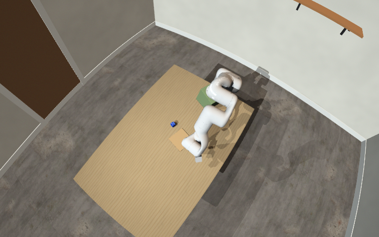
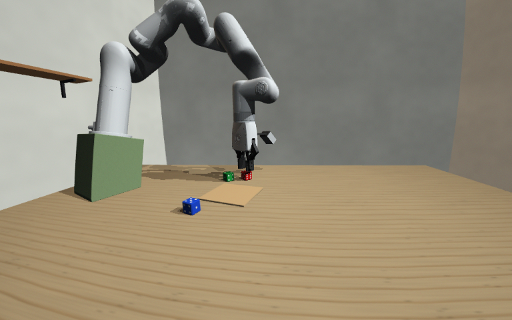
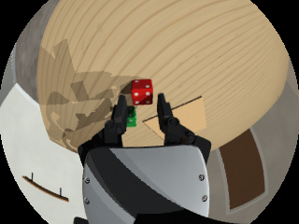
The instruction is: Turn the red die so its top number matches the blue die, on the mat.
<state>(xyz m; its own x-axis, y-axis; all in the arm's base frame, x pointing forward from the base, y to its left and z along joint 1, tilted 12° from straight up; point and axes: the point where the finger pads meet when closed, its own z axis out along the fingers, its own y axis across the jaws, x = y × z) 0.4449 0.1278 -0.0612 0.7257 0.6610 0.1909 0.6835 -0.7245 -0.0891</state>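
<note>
Right now my hand is 4 cm above the red die. From my hand the other things lie so: blue die: 9 cm behind, 27 cm to the right, 4 cm below; then tan mat: 2 cm behind, 15 cm to the right, 5 cm below; then green die: 6 cm behind, 2 cm to the right, 4 cm below.
</note>
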